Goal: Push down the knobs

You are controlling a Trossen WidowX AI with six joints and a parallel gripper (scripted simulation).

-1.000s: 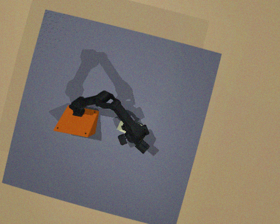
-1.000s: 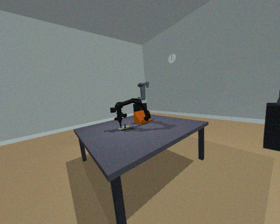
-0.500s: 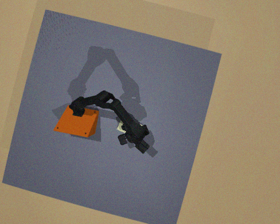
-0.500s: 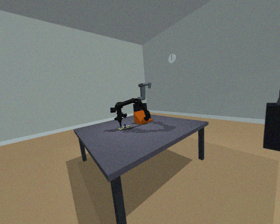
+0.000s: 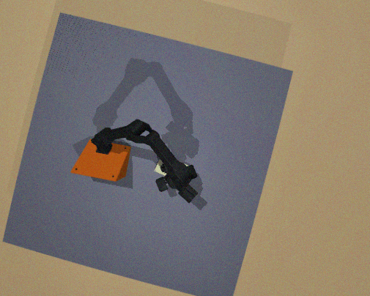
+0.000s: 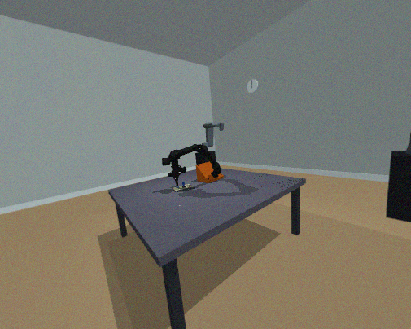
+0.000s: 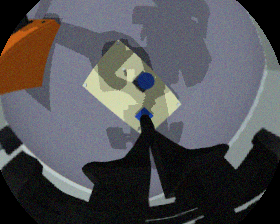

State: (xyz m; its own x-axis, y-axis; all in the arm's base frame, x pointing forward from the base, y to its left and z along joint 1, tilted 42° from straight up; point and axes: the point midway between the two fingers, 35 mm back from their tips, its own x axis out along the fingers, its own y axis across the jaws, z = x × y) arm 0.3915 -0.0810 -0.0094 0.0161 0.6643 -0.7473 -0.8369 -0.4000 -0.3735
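My gripper tip is 10 mm above the black knob. Also, from my gripper tip: blue knob (50 mm to the left, 30 mm behind, 20 mm below).
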